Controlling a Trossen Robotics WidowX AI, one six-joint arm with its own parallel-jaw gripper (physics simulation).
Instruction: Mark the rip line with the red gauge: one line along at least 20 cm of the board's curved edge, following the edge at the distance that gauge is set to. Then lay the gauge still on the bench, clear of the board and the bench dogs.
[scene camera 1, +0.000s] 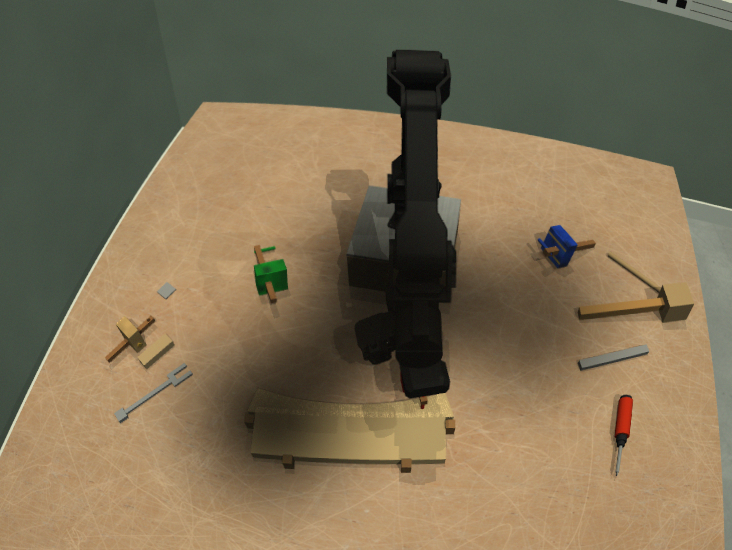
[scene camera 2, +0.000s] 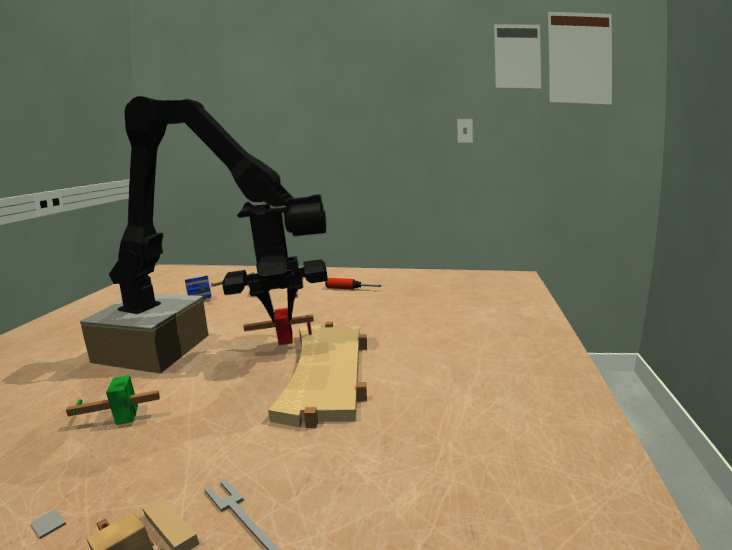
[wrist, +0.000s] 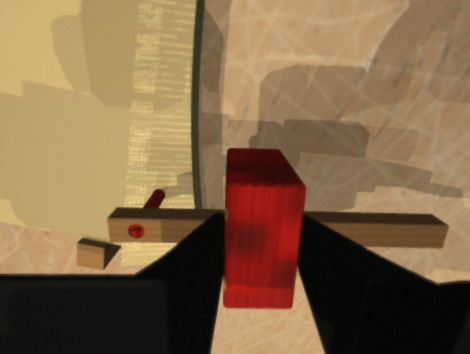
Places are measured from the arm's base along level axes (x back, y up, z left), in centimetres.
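Pixels of known places: gripper, fingertip midpoint: (scene camera 2: 282, 320) (wrist: 259, 225); arm's base at its link origin: (scene camera 2: 139, 307).
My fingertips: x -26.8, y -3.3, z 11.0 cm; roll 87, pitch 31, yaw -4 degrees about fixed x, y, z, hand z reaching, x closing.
Note:
Ahead of a thing's pixels: the offset from my fingertips to its top centre. "spot": to the spot under its first point.
The red gauge @(dy +1.5, dx +0.9, dz +0.1 cm) (scene camera 1: 423, 400) (scene camera 2: 284, 333) (wrist: 265, 245) is upright, its brown beam crossing the board's curved edge near the right end in scene camera 1. My gripper (scene camera 2: 282, 318) (wrist: 259, 225) is shut on its red block, which is off the curved side, with a gap to the edge in the wrist view. The red pin @(spot: dy -1.9, dx -4.2, dz +2.7 cm) (scene camera 2: 309, 327) (wrist: 155, 199) points down over the board; whether it touches is unclear. The pale board @(dy -3.4, dx -11.2, dz -6.5 cm) (scene camera 1: 349, 440) (scene camera 2: 332, 378) (wrist: 30, 135) lies flat between brown bench dogs @(dy -2.9, dx -20.8, dz -12.4 cm) (scene camera 1: 288, 461) (scene camera 2: 361, 390) (wrist: 91, 254), curved edge towards the arm's base. The arm hides the block in scene camera 1.
A green gauge @(dy +0.5, dx +10.6, dz -31.9 cm) (scene camera 1: 271, 276) (scene camera 2: 121, 399) and a blue gauge @(dy +1.1, dx +38.8, dz +18.7 cm) (scene camera 1: 559, 246) (scene camera 2: 198, 287) flank the arm's base. A wooden gauge @(dy -0.3, dx -13.1, dz -50.2 cm) (scene camera 1: 130, 334) and grey fork-ended tool @(dy -4.6, dx -20.2, dz -40.4 cm) (scene camera 1: 147, 396) lie left; a mallet @(spot: dy +0.1, dx +30.6, dz +43.3 cm) (scene camera 1: 674, 301), grey bar @(dy -4.4, dx +17.4, dz +33.2 cm) (scene camera 1: 613, 357) and red screwdriver @(dy -2.7, dx +1.7, dz +37.6 cm) (scene camera 1: 623, 416) lie right.

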